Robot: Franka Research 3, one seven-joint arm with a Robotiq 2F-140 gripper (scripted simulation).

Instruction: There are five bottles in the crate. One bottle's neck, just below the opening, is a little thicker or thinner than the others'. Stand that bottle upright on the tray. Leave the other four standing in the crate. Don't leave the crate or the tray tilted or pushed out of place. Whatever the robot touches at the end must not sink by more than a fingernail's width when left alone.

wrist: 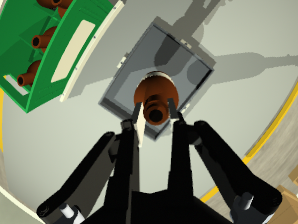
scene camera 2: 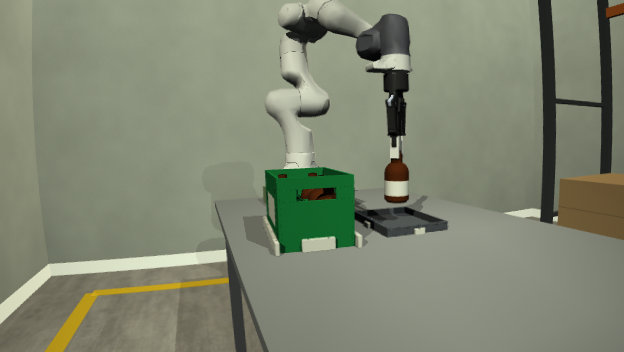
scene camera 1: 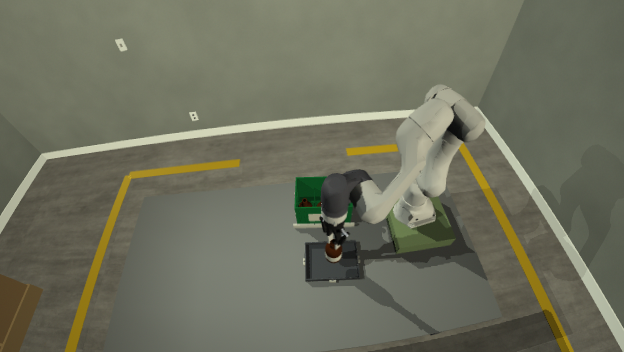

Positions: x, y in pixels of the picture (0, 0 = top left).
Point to a green crate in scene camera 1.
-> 306, 187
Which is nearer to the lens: the bottle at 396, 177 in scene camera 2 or the green crate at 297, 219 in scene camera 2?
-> The green crate.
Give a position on a dark grey tray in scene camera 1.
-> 316, 265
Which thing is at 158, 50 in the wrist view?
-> A dark grey tray.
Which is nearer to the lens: the green crate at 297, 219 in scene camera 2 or the dark grey tray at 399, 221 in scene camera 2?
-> The green crate.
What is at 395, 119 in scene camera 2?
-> My gripper.
